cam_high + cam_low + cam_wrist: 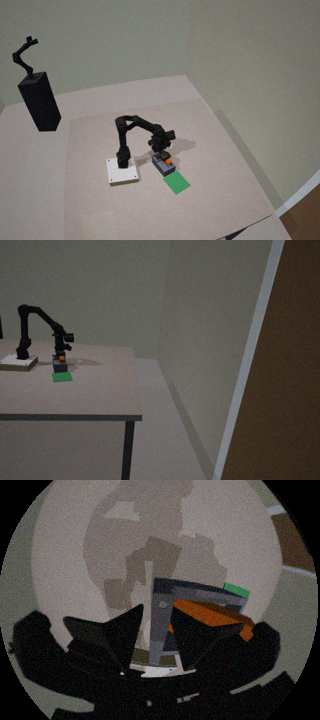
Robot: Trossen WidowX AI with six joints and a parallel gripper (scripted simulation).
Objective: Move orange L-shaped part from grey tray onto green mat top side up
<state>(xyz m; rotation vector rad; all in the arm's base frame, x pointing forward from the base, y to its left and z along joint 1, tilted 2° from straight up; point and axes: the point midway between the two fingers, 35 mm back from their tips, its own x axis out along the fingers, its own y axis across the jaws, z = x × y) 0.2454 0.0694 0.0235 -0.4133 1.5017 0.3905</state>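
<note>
The orange L-shaped part is 5 cm to the right of my gripper tip, 2 cm ahead of it and 1 cm above it. Round my gripper tip: green mat 20 cm to the right, 10 cm ahead, 5 cm below.
</note>
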